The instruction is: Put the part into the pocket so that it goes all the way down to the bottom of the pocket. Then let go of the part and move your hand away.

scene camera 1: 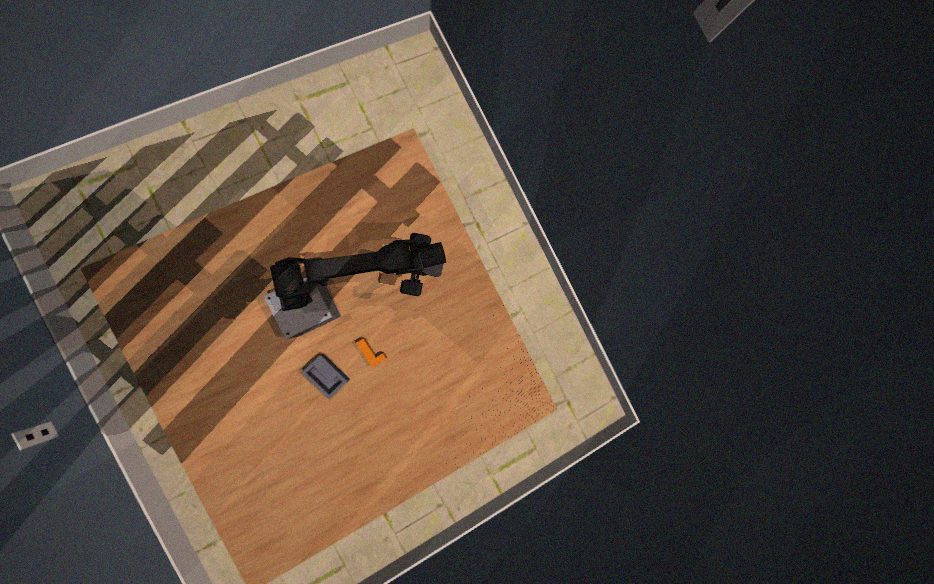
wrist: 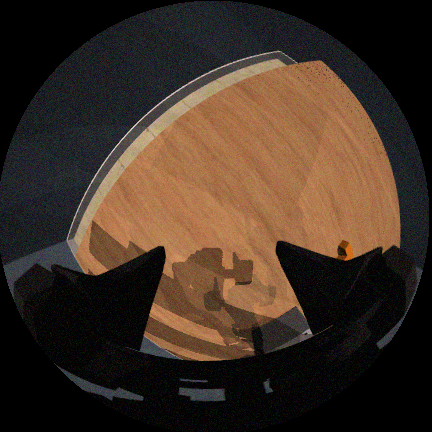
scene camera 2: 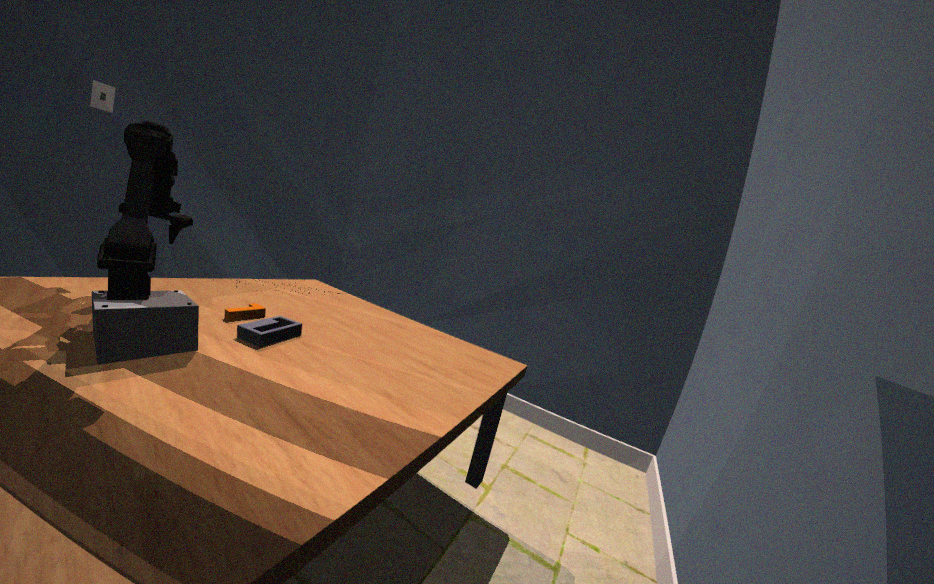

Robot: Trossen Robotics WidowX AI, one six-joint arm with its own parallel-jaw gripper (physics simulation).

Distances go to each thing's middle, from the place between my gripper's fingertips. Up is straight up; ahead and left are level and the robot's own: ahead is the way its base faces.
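Scene:
My hand's sitting 0.16 m above the dark grey pocket block (scene camera 2: 264,332), and it's 0.21 m short of the block and 0.48 m to the left of it.

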